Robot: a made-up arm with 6 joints.
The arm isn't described. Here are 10 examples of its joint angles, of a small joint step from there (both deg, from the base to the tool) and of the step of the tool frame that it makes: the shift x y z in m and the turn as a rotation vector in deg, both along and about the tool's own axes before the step.
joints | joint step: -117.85 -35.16 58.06 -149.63 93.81 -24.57 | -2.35 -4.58 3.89 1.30 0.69 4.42
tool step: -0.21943 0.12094 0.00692 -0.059 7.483 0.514
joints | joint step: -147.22 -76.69 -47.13 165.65 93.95 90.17 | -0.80 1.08 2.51 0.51 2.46 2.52
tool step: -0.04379 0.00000 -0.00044 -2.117 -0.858 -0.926
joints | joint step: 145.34 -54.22 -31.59 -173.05 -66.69 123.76 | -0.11 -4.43 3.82 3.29 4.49 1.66
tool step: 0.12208 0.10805 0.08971 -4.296 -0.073 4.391
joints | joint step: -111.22 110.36 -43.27 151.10 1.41 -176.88 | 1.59 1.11 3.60 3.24 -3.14 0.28
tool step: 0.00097 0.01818 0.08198 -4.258 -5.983 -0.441
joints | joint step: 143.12 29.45 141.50 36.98 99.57 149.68 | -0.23 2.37 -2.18 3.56 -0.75 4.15
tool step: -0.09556 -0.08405 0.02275 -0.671 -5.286 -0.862
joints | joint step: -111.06 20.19 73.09 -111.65 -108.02 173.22 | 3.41 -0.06 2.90 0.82 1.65 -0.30
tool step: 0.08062 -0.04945 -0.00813 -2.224 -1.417 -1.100
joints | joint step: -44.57 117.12 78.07 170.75 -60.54 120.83 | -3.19 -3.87 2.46 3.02 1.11 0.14
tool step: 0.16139 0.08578 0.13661 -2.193 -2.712 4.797
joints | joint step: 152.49 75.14 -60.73 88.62 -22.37 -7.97 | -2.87 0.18 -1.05 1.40 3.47 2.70
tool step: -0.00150 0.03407 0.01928 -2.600 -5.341 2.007
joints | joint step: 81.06 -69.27 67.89 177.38 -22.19 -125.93 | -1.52 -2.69 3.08 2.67 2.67 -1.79
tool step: 0.03289 -0.10242 0.14644 -1.154 -3.849 -0.958
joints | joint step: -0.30 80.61 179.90 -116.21 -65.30 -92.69 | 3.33 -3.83 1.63 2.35 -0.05 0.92
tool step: 0.07781 -0.01569 -0.11685 -5.300 2.945 -1.847
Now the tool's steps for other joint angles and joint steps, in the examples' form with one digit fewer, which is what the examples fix.
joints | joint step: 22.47 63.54 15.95 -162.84 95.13 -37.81 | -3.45 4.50 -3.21 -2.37 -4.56 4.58
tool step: 0.2139 -0.0223 -0.0571 -4.88 -5.74 -2.11
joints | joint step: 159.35 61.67 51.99 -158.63 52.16 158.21 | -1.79 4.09 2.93 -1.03 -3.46 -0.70
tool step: 0.0839 -0.0419 -0.0099 2.51 -1.52 0.89
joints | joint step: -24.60 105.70 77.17 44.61 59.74 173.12 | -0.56 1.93 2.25 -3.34 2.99 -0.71
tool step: -0.0189 0.0139 0.0060 1.94 3.30 3.05
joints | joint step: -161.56 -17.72 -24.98 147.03 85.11 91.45 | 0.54 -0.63 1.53 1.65 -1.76 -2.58
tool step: -0.0349 0.0012 -0.0320 0.81 -1.55 3.30
